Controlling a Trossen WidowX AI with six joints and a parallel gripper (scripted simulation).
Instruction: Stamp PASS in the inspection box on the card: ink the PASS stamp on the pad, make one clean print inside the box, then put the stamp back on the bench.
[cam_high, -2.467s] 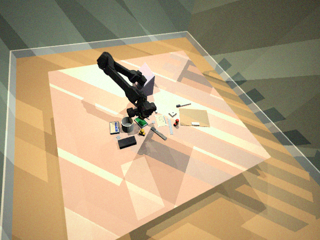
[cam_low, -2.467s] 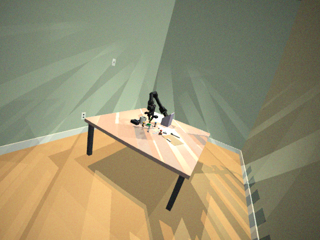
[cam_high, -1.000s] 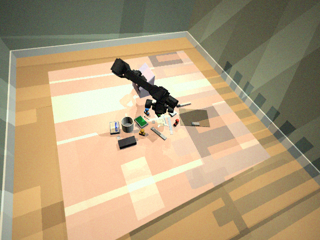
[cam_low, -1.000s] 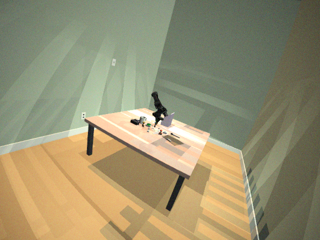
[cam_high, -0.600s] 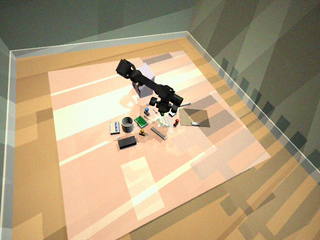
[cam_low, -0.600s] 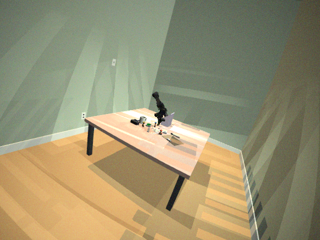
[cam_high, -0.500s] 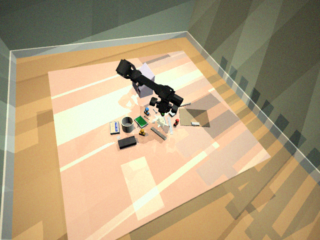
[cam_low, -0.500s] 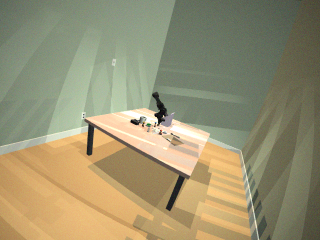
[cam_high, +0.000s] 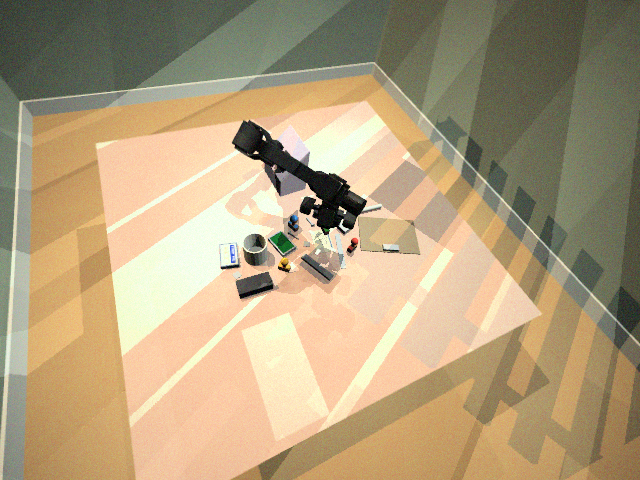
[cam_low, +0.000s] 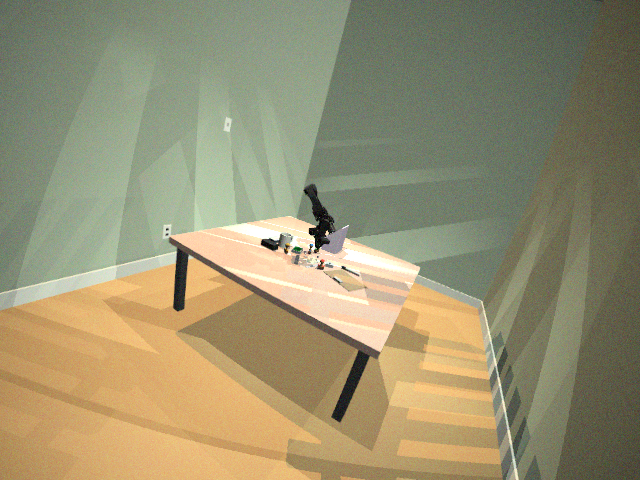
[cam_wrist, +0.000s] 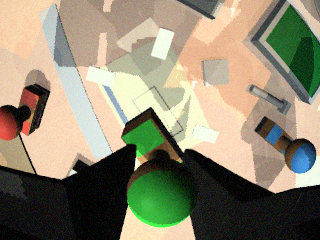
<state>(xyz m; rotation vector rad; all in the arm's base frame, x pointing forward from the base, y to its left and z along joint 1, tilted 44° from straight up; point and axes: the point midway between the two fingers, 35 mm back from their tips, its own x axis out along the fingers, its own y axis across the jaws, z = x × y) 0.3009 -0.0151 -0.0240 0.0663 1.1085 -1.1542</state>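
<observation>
The white card lies 80 mm below my gripper tip. Also, from my gripper tip: grey square plate: 110 mm to the left, 60 mm below, 10 mm behind; green stamp: right at my gripper tip; red stamp: 80 mm to the left, 80 mm ahead, 60 mm below.
</observation>
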